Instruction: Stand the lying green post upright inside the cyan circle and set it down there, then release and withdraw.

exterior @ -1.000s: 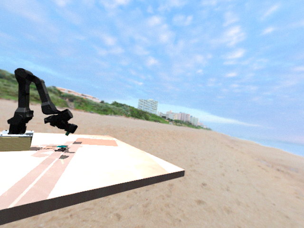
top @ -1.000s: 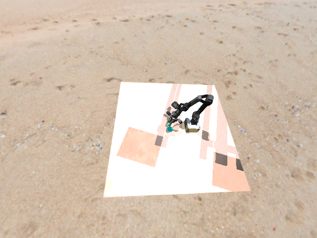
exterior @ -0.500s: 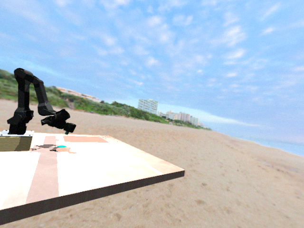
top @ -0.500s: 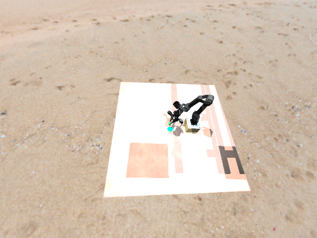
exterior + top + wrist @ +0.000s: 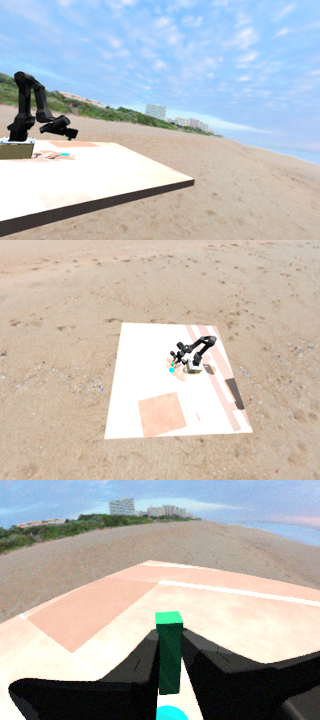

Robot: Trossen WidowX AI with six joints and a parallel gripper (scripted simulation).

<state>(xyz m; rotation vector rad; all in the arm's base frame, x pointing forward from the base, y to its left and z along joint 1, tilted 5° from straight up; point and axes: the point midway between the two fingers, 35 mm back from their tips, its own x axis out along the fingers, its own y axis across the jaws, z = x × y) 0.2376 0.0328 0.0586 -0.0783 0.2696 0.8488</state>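
My gripper tip is 150 mm above the cyan circle and 20 mm past it. Also, from my gripper tip: green post 20 mm below.
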